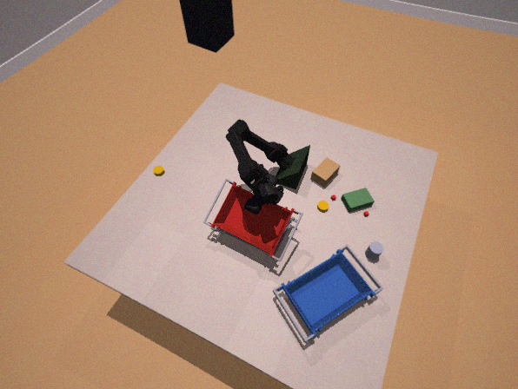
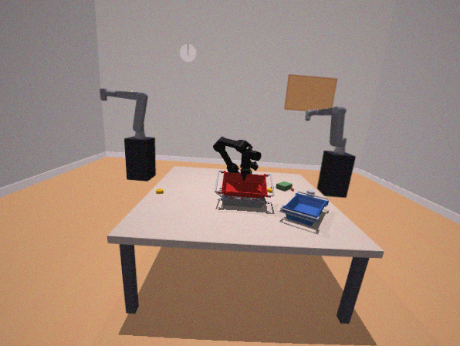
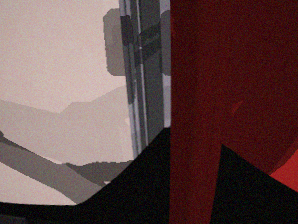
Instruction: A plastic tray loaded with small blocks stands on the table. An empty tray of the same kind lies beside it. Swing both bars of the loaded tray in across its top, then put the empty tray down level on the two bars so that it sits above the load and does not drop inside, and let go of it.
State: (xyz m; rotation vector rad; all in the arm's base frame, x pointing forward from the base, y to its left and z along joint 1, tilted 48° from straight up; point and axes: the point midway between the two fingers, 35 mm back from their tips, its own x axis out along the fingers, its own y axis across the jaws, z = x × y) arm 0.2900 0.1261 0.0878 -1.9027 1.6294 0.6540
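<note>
The red tray lies 8 cm ahead of my gripper tip. The rest, counted from my gripper tip: grey cylinder 8 cm behind, 49 cm to the left, 10 cm below; then green block 30 cm behind, 34 cm to the left, 11 cm below; then tan box 37 cm behind, 15 cm to the left, 10 cm below.
</note>
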